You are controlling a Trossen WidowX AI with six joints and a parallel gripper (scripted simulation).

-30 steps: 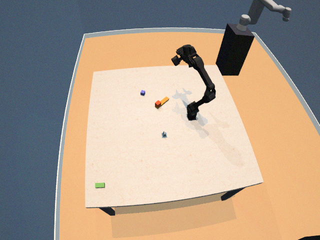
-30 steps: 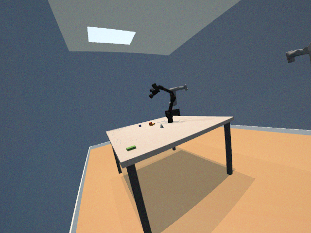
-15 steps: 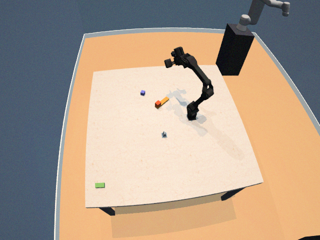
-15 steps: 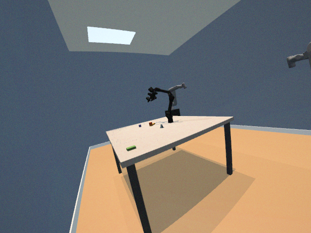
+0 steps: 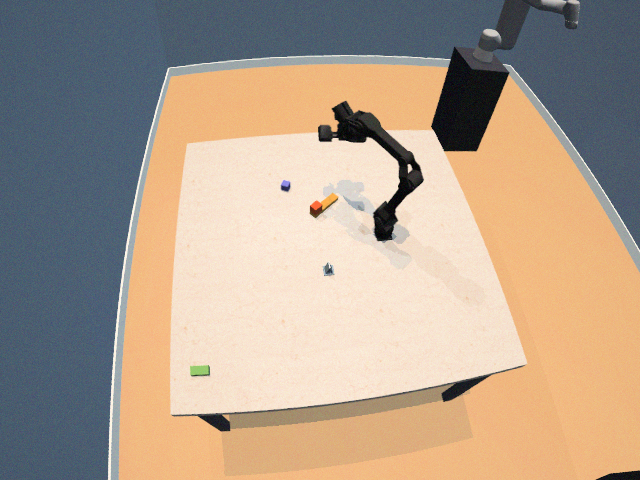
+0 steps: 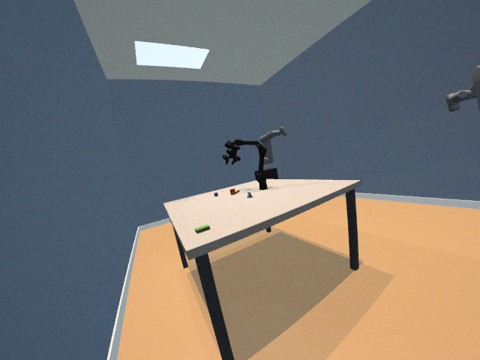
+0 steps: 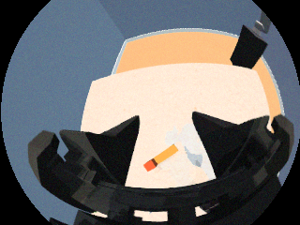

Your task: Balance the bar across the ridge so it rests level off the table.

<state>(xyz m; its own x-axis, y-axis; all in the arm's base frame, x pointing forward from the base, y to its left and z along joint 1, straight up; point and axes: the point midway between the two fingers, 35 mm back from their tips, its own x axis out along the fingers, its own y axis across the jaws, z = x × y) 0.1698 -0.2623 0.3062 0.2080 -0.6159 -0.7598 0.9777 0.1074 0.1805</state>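
My gripper tip is 60 mm short of the bar, 130 mm to the right of it and 260 mm above it. Round my gripper tip: flat green block: 560 mm ahead, 780 mm to the left, 270 mm below; purple cube: 200 mm ahead, 260 mm below.
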